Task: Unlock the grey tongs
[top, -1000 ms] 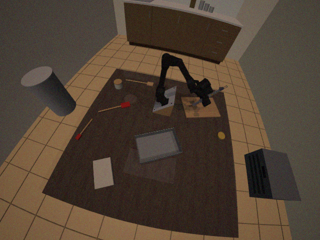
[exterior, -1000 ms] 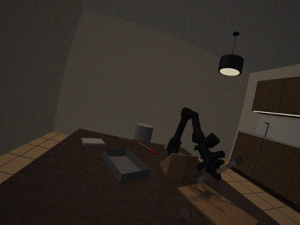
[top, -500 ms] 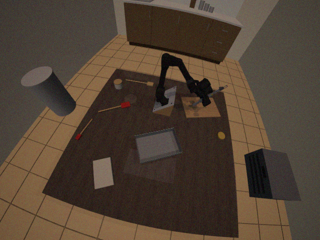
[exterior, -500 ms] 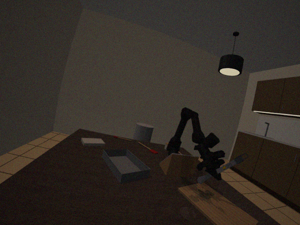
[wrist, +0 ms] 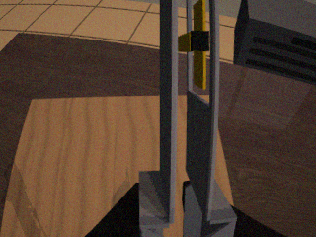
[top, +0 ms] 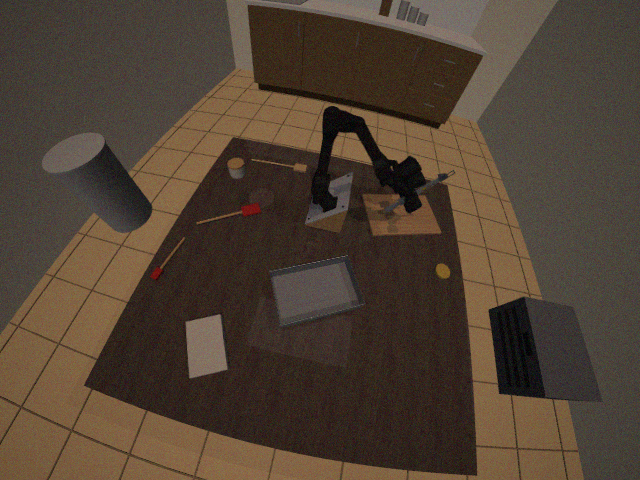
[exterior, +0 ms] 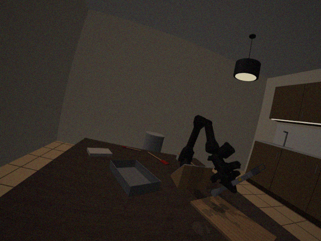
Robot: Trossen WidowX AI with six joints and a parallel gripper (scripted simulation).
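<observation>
Right now the wooden board is 15 cm below my gripper tip and 4 cm behind it. The rest, counted from my gripper tip: yellow lock piece 7 cm above; then small jar 85 cm to the right, 13 cm below, 10 cm behind; then grey roasting tin 43 cm ahead, 35 cm to the right, 13 cm below.
</observation>
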